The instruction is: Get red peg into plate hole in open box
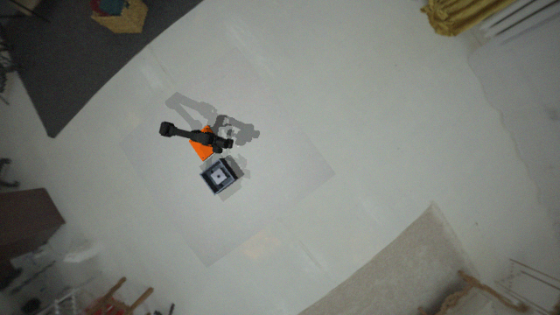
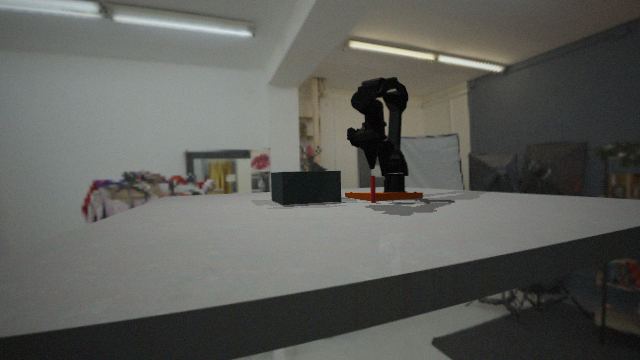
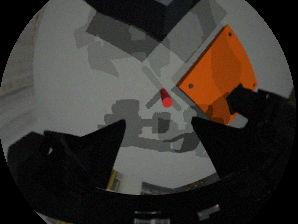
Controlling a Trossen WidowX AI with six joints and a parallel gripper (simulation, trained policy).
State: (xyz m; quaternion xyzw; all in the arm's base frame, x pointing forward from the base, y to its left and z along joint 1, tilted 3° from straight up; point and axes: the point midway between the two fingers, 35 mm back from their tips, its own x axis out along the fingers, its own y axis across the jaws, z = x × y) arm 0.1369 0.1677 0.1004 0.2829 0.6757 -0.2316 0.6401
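Right now my gripper tip is 50 mm above the red peg, 20 mm to the left of it and 10 mm short of it. Also, from my gripper tip: plate (200 mm ahead, 170 mm to the right, 50 mm below); dark box (200 mm ahead, 170 mm to the right, 70 mm below).
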